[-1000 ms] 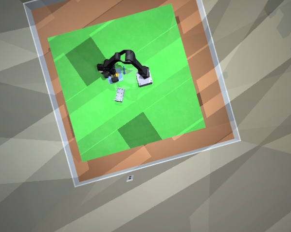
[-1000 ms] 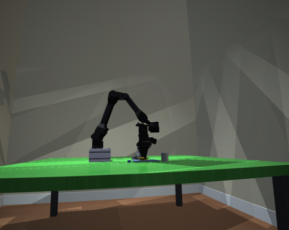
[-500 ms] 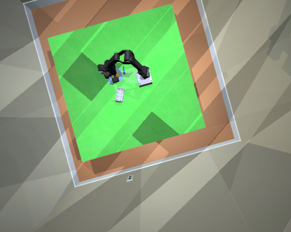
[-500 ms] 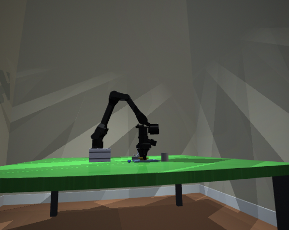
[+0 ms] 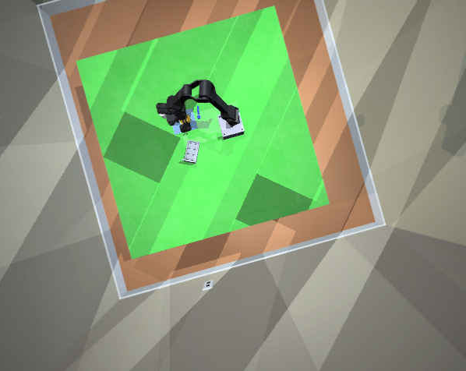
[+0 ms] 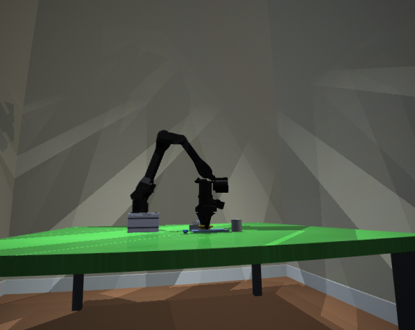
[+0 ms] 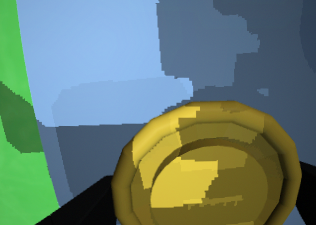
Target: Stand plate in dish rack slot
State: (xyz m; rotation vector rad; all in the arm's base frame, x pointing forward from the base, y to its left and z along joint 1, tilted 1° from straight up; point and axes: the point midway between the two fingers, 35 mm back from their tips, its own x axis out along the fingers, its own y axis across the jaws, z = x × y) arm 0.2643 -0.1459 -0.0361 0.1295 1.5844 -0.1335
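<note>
Right now my gripper tip is 2 cm short of the light blue mat and 1 cm above it. Also, from my gripper tip: cup 11 cm ahead, 9 cm to the right, 1 cm above; then yellow plate 1 cm above; then blue spoon 9 cm behind, 1 cm to the right, 1 cm below.
</note>
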